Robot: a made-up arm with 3 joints. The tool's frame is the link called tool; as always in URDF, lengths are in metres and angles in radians.
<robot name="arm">
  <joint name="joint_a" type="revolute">
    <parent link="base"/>
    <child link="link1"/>
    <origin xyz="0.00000 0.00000 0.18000"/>
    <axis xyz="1 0 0"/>
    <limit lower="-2.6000" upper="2.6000" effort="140" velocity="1.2"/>
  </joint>
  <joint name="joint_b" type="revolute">
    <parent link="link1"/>
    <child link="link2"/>
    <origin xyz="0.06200 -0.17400 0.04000"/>
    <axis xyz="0 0 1"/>
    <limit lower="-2.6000" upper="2.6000" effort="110" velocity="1.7"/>
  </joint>
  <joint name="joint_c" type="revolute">
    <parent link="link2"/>
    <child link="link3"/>
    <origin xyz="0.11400 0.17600 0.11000"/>
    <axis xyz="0 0 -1"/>
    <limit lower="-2.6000" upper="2.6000" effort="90" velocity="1.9"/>
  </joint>
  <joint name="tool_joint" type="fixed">
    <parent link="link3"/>
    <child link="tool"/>
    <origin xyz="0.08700 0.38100 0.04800"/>
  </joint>
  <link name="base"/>
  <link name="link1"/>
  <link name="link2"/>
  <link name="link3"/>
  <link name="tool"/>
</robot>
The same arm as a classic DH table. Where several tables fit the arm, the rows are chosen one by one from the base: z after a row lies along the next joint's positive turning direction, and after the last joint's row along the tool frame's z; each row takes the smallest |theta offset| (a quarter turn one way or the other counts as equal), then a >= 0, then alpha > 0; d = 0 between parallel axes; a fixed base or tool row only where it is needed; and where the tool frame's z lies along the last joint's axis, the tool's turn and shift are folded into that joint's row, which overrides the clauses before.
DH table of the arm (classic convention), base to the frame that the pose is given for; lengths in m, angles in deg. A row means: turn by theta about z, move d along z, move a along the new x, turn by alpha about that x. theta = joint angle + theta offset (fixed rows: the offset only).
base (fixed): a 0.0000  alpha 90.00  d 0.1800  theta0 90.00
joint_a: a -0.1740  alpha -90.00  d 0.0620  theta0 0.00
joint_b: a 0.2097  alpha 180.00  d 0.0000  theta0 -32.93
joint_c: a 0.3908  alpha 180.00  d 0.0000  theta0 -20.07
tool (fixed): a 0.0000  alpha 0.00  d 0.1980  theta0 -77.14
Joint limits (deg, base to tool): -148.97..148.97 -148.97..148.97 -148.97..148.97

